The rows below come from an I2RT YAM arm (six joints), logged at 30 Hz.
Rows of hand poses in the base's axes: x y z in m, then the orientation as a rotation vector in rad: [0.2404, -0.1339, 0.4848, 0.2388, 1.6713, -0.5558]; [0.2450, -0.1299, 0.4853, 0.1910, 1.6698, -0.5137]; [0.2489, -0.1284, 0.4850, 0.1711, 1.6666, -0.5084]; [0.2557, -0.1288, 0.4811, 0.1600, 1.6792, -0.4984]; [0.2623, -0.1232, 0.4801, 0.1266, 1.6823, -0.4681]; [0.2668, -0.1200, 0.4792, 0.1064, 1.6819, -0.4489]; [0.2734, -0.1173, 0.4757, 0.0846, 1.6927, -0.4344]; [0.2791, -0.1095, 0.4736, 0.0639, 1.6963, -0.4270]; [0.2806, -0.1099, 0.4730, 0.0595, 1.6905, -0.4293]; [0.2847, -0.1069, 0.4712, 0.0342, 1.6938, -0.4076]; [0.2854, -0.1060, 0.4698, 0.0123, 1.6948, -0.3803]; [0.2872, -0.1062, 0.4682, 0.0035, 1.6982, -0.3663]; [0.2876, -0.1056, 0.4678, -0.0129, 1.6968, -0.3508]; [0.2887, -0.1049, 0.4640, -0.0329, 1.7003, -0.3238]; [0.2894, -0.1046, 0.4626, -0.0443, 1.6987, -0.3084]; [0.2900, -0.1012, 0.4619, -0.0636, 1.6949, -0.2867]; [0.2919, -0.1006, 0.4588, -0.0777, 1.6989, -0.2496]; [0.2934, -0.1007, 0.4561, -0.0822, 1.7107, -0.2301]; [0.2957, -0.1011, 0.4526, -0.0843, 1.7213, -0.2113]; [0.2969, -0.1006, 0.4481, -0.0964, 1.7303, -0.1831]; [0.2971, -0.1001, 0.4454, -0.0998, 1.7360, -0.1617]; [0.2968, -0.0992, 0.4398, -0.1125, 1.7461, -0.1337]
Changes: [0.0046, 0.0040, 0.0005, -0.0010, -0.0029, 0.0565]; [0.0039, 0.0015, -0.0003, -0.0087, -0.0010, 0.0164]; [0.0068, -0.0004, -0.0039, 0.0030, 0.0120, 0.0125]; [0.0066, 0.0056, -0.0010, 0.0011, 0.0029, 0.0397]; [0.0045, 0.0032, -0.0009, 0.0008, -0.0004, 0.0247]; [0.0066, 0.0027, -0.0035, -0.0009, 0.0116, 0.0221]; [0.0057, 0.0078, -0.0021, -0.0062, 0.0056, 0.0177]; [0.0015, -0.0004, -0.0006, -0.0050, -0.0047, 0.0020]; [0.0041, 0.0030, -0.0018, 0.0004, 0.0044, 0.0291]; [0.0007, 0.0009, -0.0014, 0.0056, 0.0013, 0.0303]; [0.0018, -0.0002, -0.0016, 0.0047, 0.0033, 0.0137]; [0.0004, 0.0006, -0.0004, 0.0007, -0.0004, 0.0200]; [0.0011, 0.0007, -0.0038, 0.0068, 0.0042, 0.0286]; [0.0007, 0.0003, -0.0014, 0.0035, -0.0010, 0.0166]; [0.0006, 0.0034, -0.0007, 0.0029, -0.0024, 0.0257]; [0.0019, 0.0006, -0.0031, 0.0168, 0.0043, 0.0306]; [0.0015, -0.0001, -0.0027, 0.0112, 0.0117, 0.0132]; [0.0023, -0.0004, -0.0035, 0.0120, 0.0103, 0.0113]; [0.0012, 0.0005, -0.0045, 0.0125, 0.0097, 0.0234]; [0.0002, 0.0005, -0.0027, 0.0127, 0.0059, 0.0140]; [-0.0003, 0.0009, -0.0056, 0.0120, 0.0112, 0.0235]
